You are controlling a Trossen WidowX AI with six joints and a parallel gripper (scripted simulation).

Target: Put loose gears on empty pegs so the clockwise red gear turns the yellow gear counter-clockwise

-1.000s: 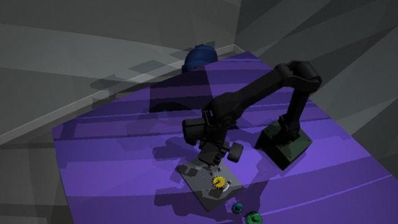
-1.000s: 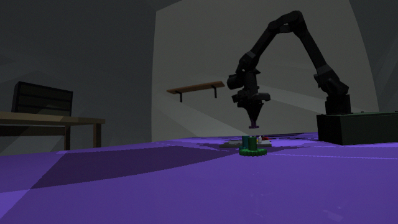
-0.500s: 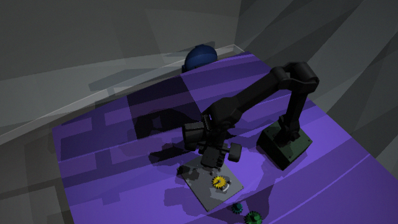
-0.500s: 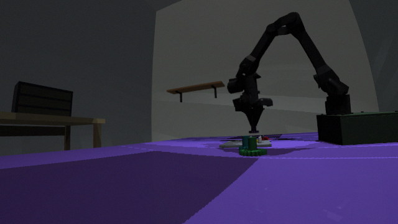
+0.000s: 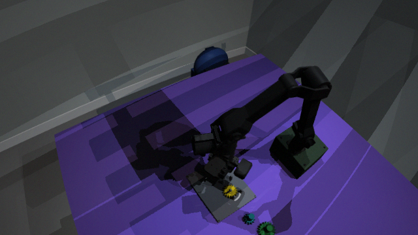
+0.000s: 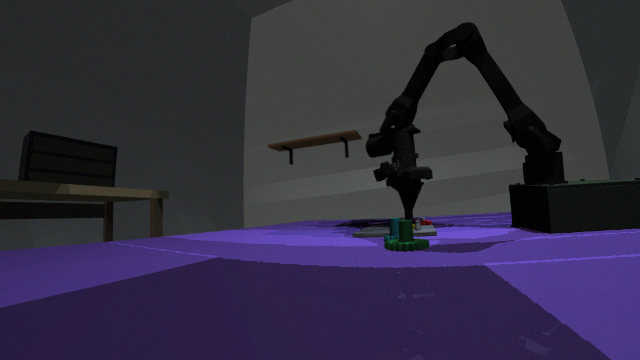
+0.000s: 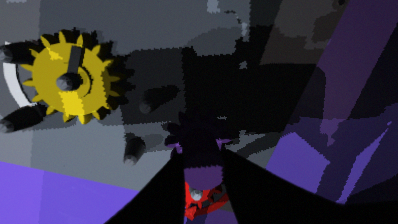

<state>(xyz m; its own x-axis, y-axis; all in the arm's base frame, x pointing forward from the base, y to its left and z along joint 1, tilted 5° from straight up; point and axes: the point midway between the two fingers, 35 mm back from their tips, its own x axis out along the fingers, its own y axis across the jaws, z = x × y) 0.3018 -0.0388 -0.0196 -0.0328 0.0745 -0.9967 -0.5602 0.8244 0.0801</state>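
Now: the red gear 3 cm behind my gripper tip, 2 cm to the right of it and 3 cm below it. Round my gripper tip: teal gear: 2 cm behind, 20 cm to the left, 3 cm below; dark purple gear: 1 cm below; white arrow: 2 cm behind, 10 cm to the left, 4 cm below.
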